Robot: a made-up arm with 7 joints.
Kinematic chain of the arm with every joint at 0, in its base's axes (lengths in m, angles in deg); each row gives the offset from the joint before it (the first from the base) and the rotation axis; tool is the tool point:
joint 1: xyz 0 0 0 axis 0 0.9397 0.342
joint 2: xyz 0 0 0 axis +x
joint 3: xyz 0 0 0 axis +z
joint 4: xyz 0.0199 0 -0.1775 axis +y
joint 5: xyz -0.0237 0 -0.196 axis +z
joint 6: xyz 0 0 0 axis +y
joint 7: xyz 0 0 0 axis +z
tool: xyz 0 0 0
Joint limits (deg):
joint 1: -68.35..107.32
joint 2: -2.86..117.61
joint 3: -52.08..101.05
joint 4: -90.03..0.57
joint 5: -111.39..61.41
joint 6: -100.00..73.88
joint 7: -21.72..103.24
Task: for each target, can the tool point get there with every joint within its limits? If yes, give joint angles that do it. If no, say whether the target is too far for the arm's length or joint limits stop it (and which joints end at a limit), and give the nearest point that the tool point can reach.
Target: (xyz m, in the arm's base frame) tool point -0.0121 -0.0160 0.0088
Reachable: no: joint limits stop it (at a limit: joint 1, joint 3, joint 4) | nearest point -0.2390 -0.1289 -0.1155 | short by 0.282 m
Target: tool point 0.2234 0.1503 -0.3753
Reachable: no: too far | nearest point 0.1819 0.1224 -0.3055 | short by 0.086 m
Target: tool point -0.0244 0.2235 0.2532
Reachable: yes | joints -48.64 104.05 55.88 -64.90 -73.06 -46.69 47.03
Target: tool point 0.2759 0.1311 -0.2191
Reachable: yes | joints -43.14 20.68 55.72 -16.57 -73.48 58.16 66.35
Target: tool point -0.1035 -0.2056 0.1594
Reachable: no: joint limits stop it (at a limit: joint 1, joint 2, joint 4) | nearest point -0.3260 -0.1746 0.0507 | short by 0.250 m
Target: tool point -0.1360 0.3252 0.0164
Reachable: yes | joints 78.34 58.23 66.15 -53.78 -95.60 -60.43 79.76
